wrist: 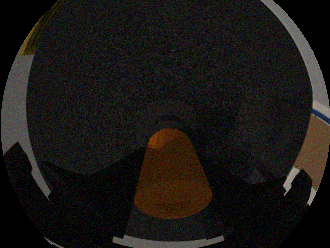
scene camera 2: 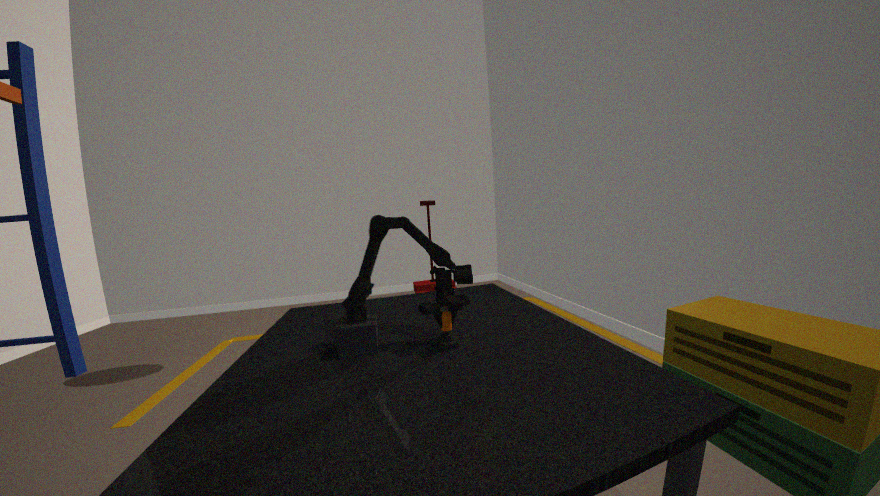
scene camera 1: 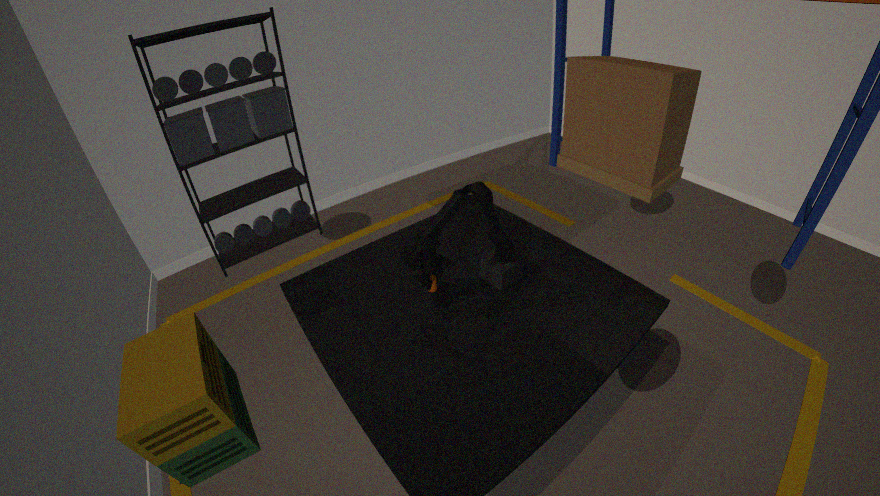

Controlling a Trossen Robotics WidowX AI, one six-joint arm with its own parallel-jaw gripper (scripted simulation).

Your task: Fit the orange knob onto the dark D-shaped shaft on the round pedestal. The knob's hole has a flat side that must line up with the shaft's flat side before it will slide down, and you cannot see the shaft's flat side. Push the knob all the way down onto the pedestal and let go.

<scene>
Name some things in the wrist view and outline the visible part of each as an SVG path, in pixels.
My gripper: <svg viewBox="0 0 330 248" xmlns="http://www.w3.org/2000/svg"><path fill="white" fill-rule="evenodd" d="M196 152L205 176L208 177L206 180L213 191L212 201L201 210L206 240L220 236L225 238L224 241L202 248L262 248L263 245L278 238L277 244L271 246L277 248L293 232L309 209L307 201L310 199L313 180L303 168L294 177L289 192L283 195L279 189L285 184L286 176L249 184ZM4 153L5 167L13 191L29 220L45 238L64 248L129 248L114 244L112 241L113 236L124 238L146 148L137 148L129 156L126 155L124 159L102 171L100 169L93 175L80 175L57 167L51 161L40 161L44 175L53 188L49 196L44 195L33 179L32 165L19 141Z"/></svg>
An orange knob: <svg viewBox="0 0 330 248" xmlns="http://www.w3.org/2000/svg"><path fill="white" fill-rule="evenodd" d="M164 128L150 137L144 160L142 160L144 163L142 163L140 179L137 181L138 185L136 193L134 193L134 204L136 204L141 212L152 217L189 217L194 213L200 212L200 210L210 204L213 191L210 188L209 181L206 180L208 177L205 176L200 159L198 159L196 152L194 152L189 137L180 129Z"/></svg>
</scene>
